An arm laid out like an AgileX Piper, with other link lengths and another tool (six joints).
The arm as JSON. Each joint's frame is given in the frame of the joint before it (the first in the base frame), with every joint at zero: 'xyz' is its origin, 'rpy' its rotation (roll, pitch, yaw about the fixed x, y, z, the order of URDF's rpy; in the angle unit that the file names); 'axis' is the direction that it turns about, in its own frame. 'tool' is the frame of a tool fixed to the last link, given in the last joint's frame.
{
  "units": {
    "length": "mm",
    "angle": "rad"
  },
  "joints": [
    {
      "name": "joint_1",
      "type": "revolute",
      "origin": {
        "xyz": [
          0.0,
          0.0,
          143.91
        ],
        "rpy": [
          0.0,
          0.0,
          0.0
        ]
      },
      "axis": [
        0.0,
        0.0,
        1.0
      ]
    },
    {
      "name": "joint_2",
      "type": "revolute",
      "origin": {
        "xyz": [
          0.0,
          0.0,
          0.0
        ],
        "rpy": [
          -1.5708,
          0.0,
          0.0
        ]
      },
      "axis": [
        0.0,
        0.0,
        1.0
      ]
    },
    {
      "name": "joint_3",
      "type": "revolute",
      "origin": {
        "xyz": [
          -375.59,
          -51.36,
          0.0
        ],
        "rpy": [
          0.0,
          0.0,
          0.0
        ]
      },
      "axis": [
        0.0,
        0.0,
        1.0
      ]
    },
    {
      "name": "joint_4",
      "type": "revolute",
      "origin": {
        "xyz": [
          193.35,
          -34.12,
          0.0
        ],
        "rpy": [
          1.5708,
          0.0,
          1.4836
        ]
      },
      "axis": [
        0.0,
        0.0,
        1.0
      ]
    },
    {
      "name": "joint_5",
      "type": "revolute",
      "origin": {
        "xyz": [
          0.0,
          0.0,
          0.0
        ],
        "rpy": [
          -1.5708,
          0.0,
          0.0
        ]
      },
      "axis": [
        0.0,
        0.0,
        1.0
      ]
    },
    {
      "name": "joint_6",
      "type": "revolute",
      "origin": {
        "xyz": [
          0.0,
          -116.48,
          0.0
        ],
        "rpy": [
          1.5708,
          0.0,
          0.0
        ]
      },
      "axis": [
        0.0,
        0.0,
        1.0
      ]
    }
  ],
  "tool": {
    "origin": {
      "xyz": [
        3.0,
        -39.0,
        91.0
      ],
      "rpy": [
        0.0,
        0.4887,
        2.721
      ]
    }
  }
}
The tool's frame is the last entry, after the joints.
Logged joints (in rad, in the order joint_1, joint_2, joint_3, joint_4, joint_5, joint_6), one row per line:
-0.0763 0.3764 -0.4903 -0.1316 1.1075 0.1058
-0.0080 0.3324 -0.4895 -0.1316 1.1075 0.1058
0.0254 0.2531 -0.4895 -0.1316 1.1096 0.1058
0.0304 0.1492 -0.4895 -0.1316 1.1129 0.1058
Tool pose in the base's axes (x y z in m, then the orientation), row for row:
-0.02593 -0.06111 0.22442 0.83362 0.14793 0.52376 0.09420
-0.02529 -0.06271 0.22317 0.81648 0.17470 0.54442 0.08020
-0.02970 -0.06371 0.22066 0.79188 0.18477 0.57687 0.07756
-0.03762 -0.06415 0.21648 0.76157 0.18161 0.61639 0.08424
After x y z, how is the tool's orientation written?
As a quaternion, x y z w.
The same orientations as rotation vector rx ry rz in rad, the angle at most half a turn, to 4 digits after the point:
2.4726 0.4388 1.5535
2.4418 0.5225 1.6282
2.3719 0.5534 1.7279
2.2722 0.5418 1.8390

